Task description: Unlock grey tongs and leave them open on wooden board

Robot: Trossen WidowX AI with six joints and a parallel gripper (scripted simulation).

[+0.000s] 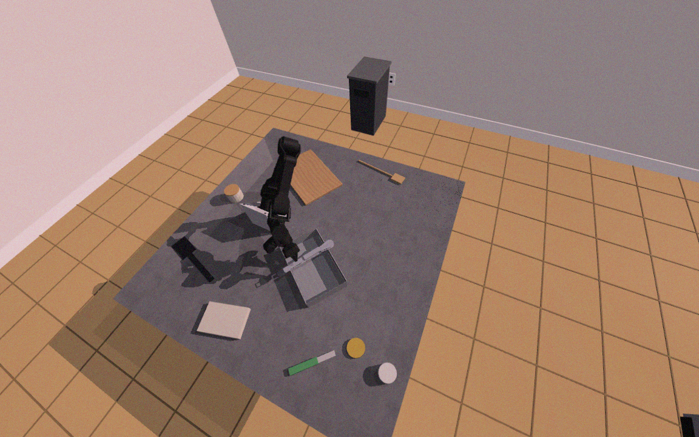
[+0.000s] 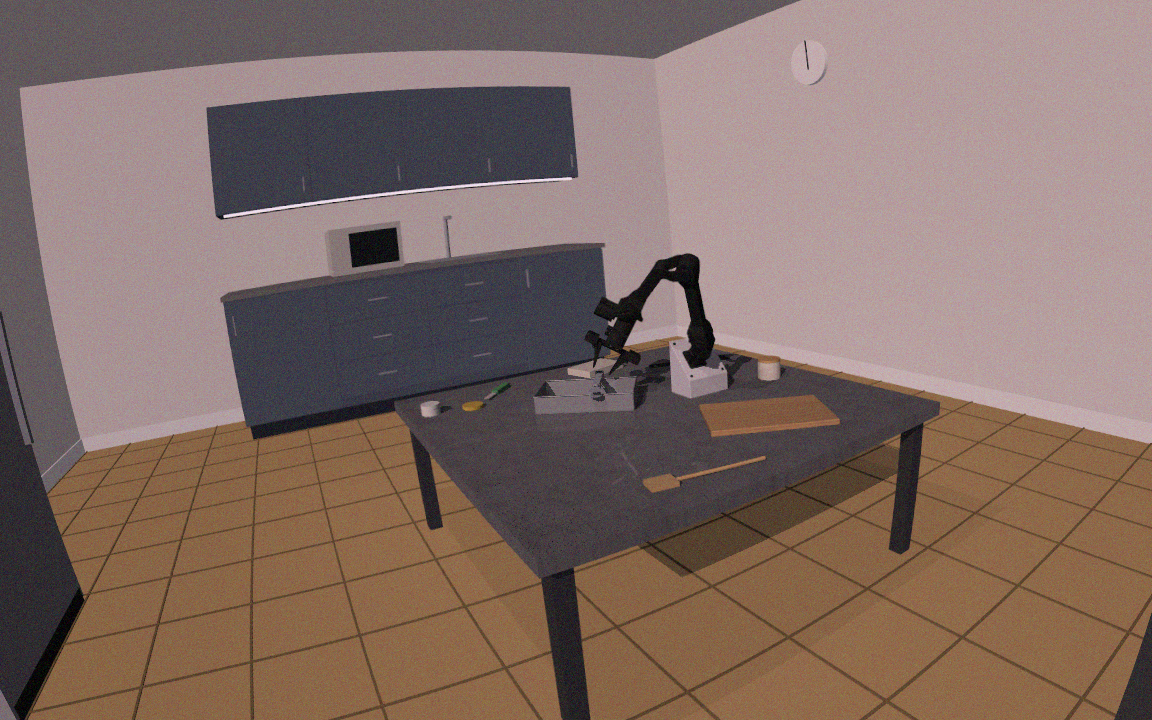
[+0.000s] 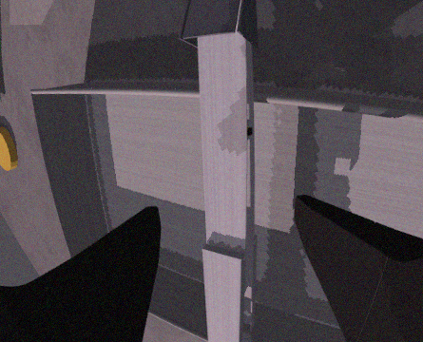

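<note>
Now: gripper tip 70 mm short of the grey roasting tin, 20 mm to the right of it and 60 mm above it. Round my gripper tip: yellow disc (380 mm ahead, 190 mm to the right, 80 mm below); white block (150 mm behind, 340 mm to the right, 80 mm below); black spatula (500 mm behind, 190 mm to the right, 90 mm below).
</note>
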